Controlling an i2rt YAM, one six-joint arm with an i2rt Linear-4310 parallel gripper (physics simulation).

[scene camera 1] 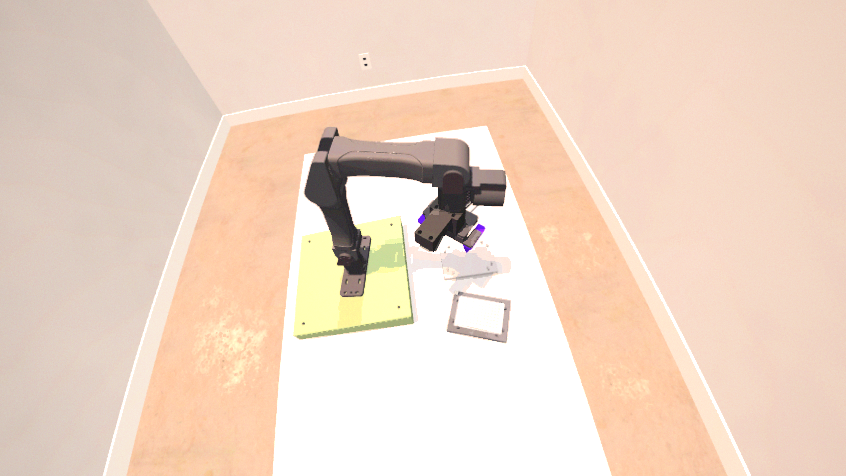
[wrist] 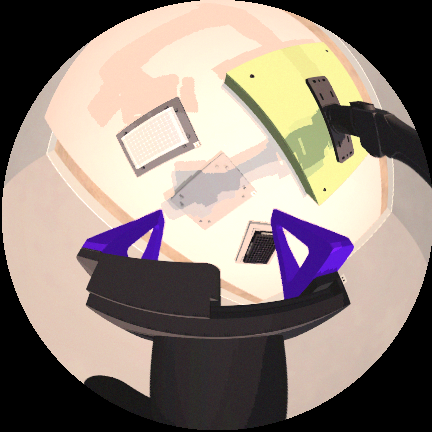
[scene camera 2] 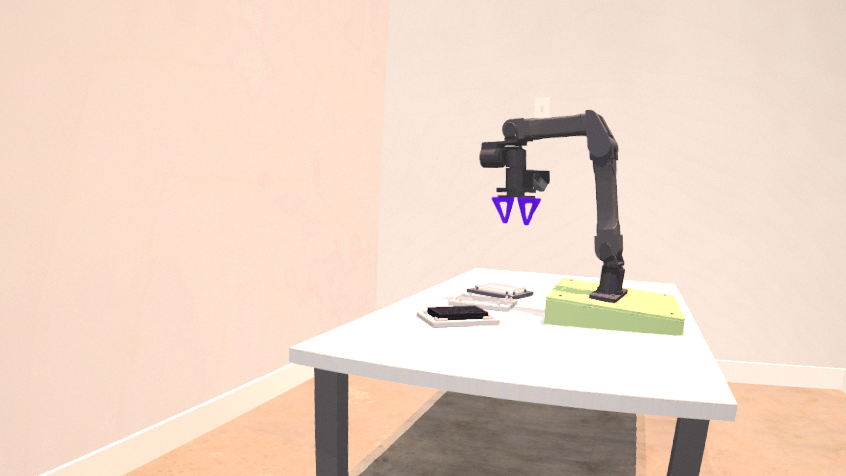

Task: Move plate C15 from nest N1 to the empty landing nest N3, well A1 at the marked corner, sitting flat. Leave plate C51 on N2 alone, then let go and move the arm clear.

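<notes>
A white plate (scene camera 1: pixel 480 313) (scene camera 2: pixel 499 288) (wrist: pixel 155 137) sits in a dark grey nest (scene camera 1: pixel 478 338) (wrist: pixel 186 124). A black plate (scene camera 2: pixel 457 312) (wrist: pixel 260 248) sits in a pale nest (scene camera 2: pixel 467 323) (wrist: pixel 244 243); in scene camera 1 the arm hides them. Between these stands an empty pale nest (scene camera 1: pixel 470 267) (scene camera 2: pixel 482 303) (wrist: pixel 212 190), partly in the arm's shadow. No C15, C51 or nest labels can be read, and the well A1 marks are too small to tell. My gripper (scene camera 1: pixel 444 233) (scene camera 2: pixel 515 222) (wrist: pixel 217 214) is open and empty, high above the nests.
The arm stands on a yellow-green base block (scene camera 1: pixel 322 284) (scene camera 2: pixel 615 319) (wrist: pixel 270 80), beside the row of nests. All stand on a white table (scene camera 1: pixel 425 402) (scene camera 2: pixel 532 361). The dark grey nest and the pale nest with the black plate lie on opposite sides of the empty one.
</notes>
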